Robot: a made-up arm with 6 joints. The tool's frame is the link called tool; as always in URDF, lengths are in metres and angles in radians. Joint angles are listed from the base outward.
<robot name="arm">
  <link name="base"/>
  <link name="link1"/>
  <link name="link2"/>
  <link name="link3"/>
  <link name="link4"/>
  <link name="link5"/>
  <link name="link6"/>
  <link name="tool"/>
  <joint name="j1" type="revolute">
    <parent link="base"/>
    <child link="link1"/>
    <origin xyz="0.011 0.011 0.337" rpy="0 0 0"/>
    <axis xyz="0 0 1"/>
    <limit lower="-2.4" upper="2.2"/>
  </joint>
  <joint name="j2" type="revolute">
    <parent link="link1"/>
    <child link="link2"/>
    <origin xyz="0.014 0.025 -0.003" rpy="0 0 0"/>
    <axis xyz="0 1 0"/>
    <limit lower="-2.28" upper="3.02"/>
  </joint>
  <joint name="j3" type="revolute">
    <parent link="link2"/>
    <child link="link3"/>
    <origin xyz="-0.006 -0.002 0.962" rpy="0 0 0"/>
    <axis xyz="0 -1 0"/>
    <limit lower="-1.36" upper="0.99"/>
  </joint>
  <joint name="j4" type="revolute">
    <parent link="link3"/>
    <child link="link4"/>
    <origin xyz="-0.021 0.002 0.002" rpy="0 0 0"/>
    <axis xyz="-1 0 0"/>
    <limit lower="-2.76" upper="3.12"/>
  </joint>
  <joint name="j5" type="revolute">
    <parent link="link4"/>
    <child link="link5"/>
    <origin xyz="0.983 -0.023 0.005" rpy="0 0 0"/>
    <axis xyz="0 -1 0"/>
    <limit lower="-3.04" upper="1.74"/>
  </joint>
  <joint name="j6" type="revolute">
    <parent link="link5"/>
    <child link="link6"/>
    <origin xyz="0.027 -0.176 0.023" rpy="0 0 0"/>
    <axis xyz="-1 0 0"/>
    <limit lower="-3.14" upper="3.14"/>
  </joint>
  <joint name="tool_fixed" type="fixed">
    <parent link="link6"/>
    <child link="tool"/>
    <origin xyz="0.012 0.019 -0.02" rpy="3.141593 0 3.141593"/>
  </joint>
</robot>
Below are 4 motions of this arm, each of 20 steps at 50 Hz.
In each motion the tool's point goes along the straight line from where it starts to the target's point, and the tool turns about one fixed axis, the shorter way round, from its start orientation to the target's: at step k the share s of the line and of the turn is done. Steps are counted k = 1, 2, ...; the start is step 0. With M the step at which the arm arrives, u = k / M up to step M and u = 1 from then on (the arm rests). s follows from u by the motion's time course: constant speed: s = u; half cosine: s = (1 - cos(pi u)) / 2; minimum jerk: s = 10 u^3 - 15 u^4 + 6 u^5.
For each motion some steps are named. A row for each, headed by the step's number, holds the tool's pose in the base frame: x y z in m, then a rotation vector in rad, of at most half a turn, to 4 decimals.
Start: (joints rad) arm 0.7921 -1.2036 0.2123 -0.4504 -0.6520 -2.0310
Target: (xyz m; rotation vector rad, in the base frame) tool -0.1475 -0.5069 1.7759 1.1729 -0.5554 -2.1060
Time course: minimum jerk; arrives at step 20
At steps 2, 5, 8, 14, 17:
2: -0.3456 -0.5715 1.6754 1.3954 -0.5125 -2.0661
5: -0.3266 -0.5653 1.6851 1.3742 -0.5168 -2.0706
8: -0.2839 -0.5513 1.7067 1.3262 -0.5264 -2.0802
14: -0.1801 -0.5175 1.7594 1.2096 -0.5487 -2.1005
17: -0.1528 -0.5086 1.7732 1.1789 -0.5543 -2.1051

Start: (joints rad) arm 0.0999 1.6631 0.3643 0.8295 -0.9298 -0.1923
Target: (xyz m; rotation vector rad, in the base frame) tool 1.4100 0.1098 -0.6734 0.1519 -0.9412 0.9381
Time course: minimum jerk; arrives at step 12
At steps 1, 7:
1: 1.3672 0.0363 -0.6717 0.0363 -0.9403 0.8486
7: 1.3951 0.0842 -0.6728 0.1114 -0.9412 0.9071

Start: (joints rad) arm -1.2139 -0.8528 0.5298 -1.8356 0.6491 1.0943
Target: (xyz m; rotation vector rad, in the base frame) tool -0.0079 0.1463 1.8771 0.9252 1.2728 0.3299
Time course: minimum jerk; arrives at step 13
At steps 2, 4, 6, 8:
2: -0.0509 0.3303 1.9005 0.8689 1.1550 0.1096
4: -0.0445 0.3028 1.8970 0.8778 1.1730 0.1420
6: -0.0332 0.2546 1.8909 0.8929 1.2044 0.1994
8: -0.0208 0.2015 1.8841 0.9091 1.2383 0.2631

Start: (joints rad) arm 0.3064 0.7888 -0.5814 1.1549 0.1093 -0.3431
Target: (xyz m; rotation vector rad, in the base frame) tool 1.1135 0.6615 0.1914 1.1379 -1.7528 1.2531
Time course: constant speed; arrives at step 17
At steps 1, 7, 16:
1: 1.0326 0.3249 0.0775 0.9485 -1.6624 0.8978
7: 1.0630 0.4511 0.1202 1.0199 -1.7004 1.0289
16: 1.1084 0.6405 0.1843 1.1262 -1.7482 1.2304

